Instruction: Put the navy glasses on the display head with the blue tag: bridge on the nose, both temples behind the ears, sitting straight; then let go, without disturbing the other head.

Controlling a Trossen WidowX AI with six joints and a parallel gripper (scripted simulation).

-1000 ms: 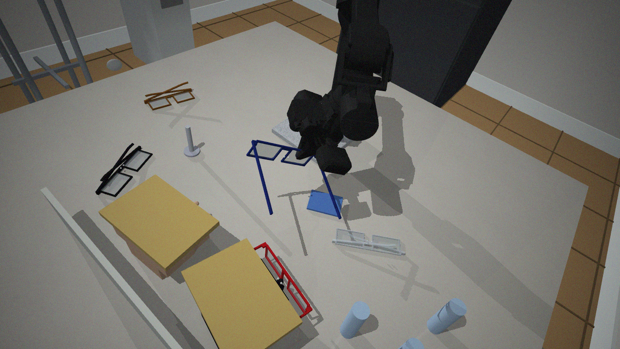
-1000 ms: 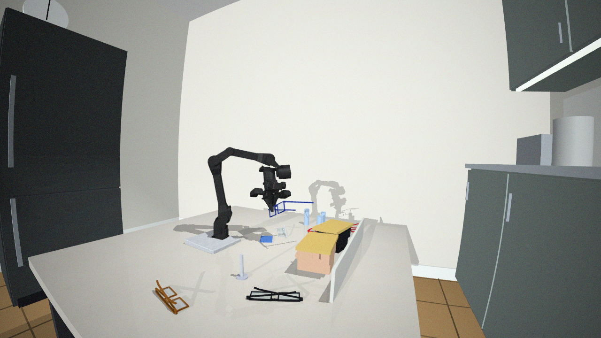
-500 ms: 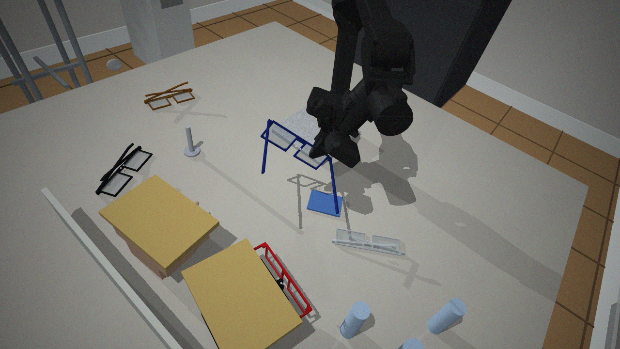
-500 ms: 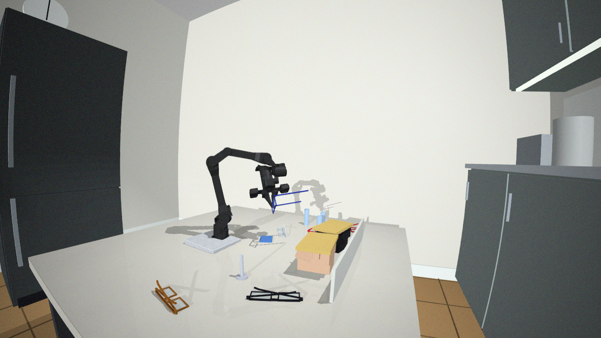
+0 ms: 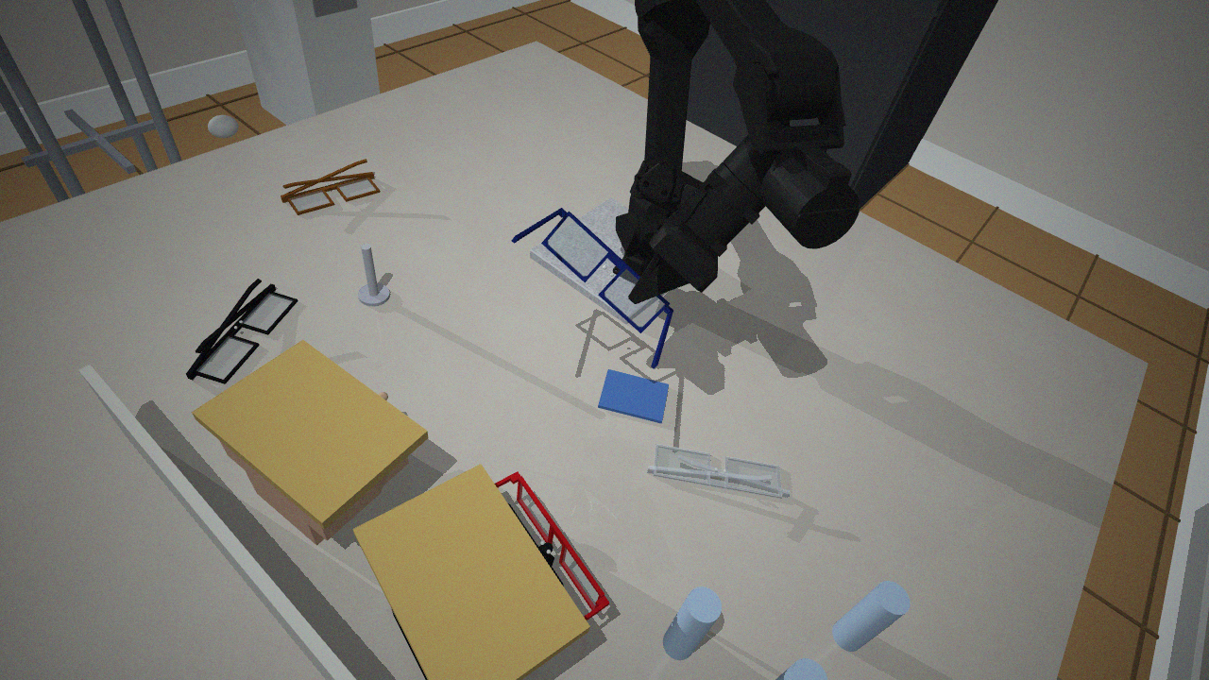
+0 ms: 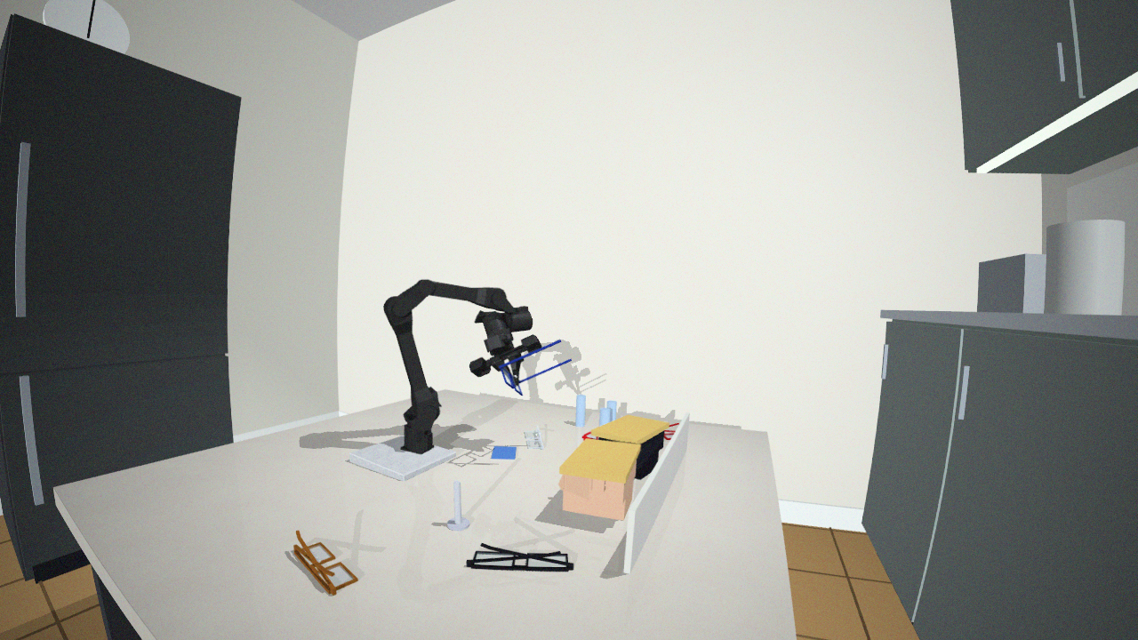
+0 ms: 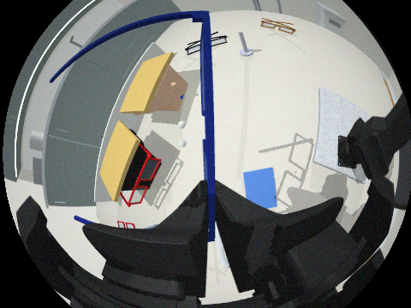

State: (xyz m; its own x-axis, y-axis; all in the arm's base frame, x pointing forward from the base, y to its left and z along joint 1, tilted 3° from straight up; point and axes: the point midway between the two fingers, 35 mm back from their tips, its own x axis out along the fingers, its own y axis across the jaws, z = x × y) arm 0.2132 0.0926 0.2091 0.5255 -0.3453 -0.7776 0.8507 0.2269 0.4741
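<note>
Now: the skin-coloured display head 220 mm ahead of my gripper tip, 190 mm to the right of it and 130 mm below it. Round my gripper tip: grey post stand 20 mm ahead, 350 mm to the right, 160 mm below; white panel 380 mm ahead, 110 mm to the right, 130 mm below; blue card 40 mm behind, 20 mm to the left, 190 mm below.
</note>
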